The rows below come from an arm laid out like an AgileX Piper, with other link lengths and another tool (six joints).
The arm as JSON. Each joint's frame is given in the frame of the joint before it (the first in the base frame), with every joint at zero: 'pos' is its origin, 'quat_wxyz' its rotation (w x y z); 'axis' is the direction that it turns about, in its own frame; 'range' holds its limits. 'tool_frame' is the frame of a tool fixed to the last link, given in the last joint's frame.
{
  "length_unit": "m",
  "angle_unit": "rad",
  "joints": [
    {
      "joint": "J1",
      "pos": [
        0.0,
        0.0,
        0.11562
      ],
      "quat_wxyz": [
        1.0,
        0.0,
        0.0,
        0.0
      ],
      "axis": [
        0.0,
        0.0,
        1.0
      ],
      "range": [
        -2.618,
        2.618
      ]
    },
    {
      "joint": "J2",
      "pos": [
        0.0,
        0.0,
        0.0
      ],
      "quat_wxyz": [
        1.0,
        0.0,
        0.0,
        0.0
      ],
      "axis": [
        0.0,
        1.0,
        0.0
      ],
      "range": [
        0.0,
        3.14
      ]
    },
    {
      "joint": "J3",
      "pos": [
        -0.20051,
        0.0,
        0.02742
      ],
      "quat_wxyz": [
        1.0,
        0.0,
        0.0,
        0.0
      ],
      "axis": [
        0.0,
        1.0,
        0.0
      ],
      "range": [
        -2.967,
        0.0
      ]
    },
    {
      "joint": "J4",
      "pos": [
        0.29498,
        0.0,
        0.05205
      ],
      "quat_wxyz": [
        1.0,
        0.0,
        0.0,
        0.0
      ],
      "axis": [
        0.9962,
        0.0,
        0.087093
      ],
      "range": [
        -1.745,
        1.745
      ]
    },
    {
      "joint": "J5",
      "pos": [
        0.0,
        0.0,
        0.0
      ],
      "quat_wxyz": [
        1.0,
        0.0,
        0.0,
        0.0
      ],
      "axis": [
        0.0,
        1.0,
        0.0
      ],
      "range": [
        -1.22,
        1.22
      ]
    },
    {
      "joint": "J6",
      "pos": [
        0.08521,
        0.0,
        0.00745
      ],
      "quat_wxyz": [
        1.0,
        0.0,
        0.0,
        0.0
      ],
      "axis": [
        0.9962,
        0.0,
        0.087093
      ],
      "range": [
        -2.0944,
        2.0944
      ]
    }
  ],
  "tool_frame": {
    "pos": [
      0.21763,
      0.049,
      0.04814
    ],
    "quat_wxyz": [
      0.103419,
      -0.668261,
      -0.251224,
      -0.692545
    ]
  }
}
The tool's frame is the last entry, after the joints.
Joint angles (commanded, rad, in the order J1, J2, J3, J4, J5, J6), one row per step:
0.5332 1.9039 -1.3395 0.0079 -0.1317 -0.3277
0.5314 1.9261 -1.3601 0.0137 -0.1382 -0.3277
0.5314 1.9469 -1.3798 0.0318 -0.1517 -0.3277
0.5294 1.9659 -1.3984 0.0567 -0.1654 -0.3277
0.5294 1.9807 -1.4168 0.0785 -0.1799 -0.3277
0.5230 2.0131 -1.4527 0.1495 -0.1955 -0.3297
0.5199 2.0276 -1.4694 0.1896 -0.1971 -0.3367
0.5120 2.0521 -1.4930 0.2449 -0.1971 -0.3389
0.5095 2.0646 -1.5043 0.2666 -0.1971 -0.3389
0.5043 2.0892 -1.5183 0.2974 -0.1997 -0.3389
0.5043 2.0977 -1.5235 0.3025 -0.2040 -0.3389
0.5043 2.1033 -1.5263 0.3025 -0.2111 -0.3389
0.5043 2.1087 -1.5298 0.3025 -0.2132 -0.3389
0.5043 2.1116 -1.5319 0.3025 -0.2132 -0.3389
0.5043 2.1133 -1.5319 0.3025 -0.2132 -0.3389
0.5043 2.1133 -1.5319 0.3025 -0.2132 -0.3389
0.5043 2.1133 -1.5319 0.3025 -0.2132 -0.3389
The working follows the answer.
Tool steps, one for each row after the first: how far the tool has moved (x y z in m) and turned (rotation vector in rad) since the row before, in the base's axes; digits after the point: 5 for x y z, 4 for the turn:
0.00465 0.00097 -0.00080 0.0069 -0.0016 -0.0045
0.00499 0.00163 0.00218 0.0200 -0.0026 -0.0086
0.00600 -0.00006 0.00306 0.0255 -0.0004 -0.0140
0.00517 0.00097 0.00580 0.0254 -0.0060 -0.0109
0.01304 -0.00419 0.00603 0.0618 0.0139 -0.0399
0.00589 -0.00269 0.00130 0.0268 0.0113 -0.0197
0.00942 -0.00609 -0.00152 0.0405 0.0241 -0.0324
0.00373 -0.00197 -0.00148 0.0163 0.0105 -0.0124
0.00571 -0.00421 -0.00746 0.0197 0.0202 -0.0200
0.00139 -0.00016 -0.00159 0.0038 0.0012 -0.0035
0.00107 -0.00013 -0.00029 0.0011 -0.0040 -0.0019
0.00066 0.00015 -0.00118 -0.0002 -0.0002 -0.0006
0.00027 0.00015 -0.00083 -0.0004 0.0007 0.0000
-0.00003 -0.00002 -0.00120 -0.0008 0.0015 0.0000
0.00000 0.00000 0.00000 0.0000 0.0000 0.0000
0.00000 0.00000 0.00000 0.0000 0.0000 0.0000

Tool pose at each row, in the base's axes (x y z in m, rotation vector in rad; rounded; the steps above come from the unrounded poses):
0.54123 0.38368 0.08991 -1.9251 -1.5271 -1.2700
0.54589 0.38465 0.08911 -1.9248 -1.5180 -1.2774
0.55088 0.38628 0.09129 -1.9199 -1.4942 -1.2944
0.55688 0.38623 0.09435 -1.9175 -1.4599 -1.3137
0.56204 0.38720 0.10015 -1.9096 -1.4308 -1.3377
0.57508 0.38301 0.10619 -1.9133 -1.3358 -1.3678
0.58097 0.38033 0.10749 -1.9187 -1.2902 -1.3754
0.59039 0.37424 0.10597 -1.9311 -1.2159 -1.3795
0.59412 0.37227 0.10449 -1.9355 -1.1862 -1.3796
0.59983 0.36806 0.09703 -1.9482 -1.1427 -1.3736
0.60122 0.36789 0.09543 -1.9490 -1.1358 -1.3753
0.60228 0.36776 0.09514 -1.9479 -1.1352 -1.3811
0.60295 0.36792 0.09396 -1.9484 -1.1350 -1.3815
0.60322 0.36807 0.09313 -1.9490 -1.1350 -1.3806
0.60319 0.36805 0.09193 -1.9503 -1.1351 -1.3787
0.60319 0.36805 0.09193 -1.9503 -1.1351 -1.3787
0.60319 0.36805 0.09193 -1.9503 -1.1351 -1.3787

